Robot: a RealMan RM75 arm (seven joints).
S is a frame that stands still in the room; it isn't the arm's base.
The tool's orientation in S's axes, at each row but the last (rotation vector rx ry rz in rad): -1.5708 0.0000 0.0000; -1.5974 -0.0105 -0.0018; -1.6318 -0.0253 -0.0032; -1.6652 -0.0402 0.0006; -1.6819 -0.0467 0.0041; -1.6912 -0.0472 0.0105; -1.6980 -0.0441 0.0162
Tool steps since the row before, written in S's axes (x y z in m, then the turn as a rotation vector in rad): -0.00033 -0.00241 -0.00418 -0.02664 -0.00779 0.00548; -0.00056 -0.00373 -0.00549 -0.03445 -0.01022 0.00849; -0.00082 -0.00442 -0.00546 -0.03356 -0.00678 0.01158; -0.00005 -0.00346 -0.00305 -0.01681 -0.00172 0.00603; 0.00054 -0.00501 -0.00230 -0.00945 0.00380 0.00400; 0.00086 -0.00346 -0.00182 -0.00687 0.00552 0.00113; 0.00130 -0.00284 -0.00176 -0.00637 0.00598 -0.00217
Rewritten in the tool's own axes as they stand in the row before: -0.00033 0.00418 -0.00241 -0.02664 -0.00548 -0.00779; -0.00062 0.00558 -0.00358 -0.03444 -0.00849 -0.01026; -0.00098 0.00570 -0.00407 -0.03345 -0.01176 -0.00703; -0.00021 0.00336 -0.00315 -0.01670 -0.00628 -0.00187; 0.00032 0.00285 -0.00474 -0.00922 -0.00466 0.00361; 0.00069 0.00224 -0.00324 -0.00663 -0.00196 0.00558; 0.00116 0.00213 -0.00264 -0.00617 0.00127 0.00644
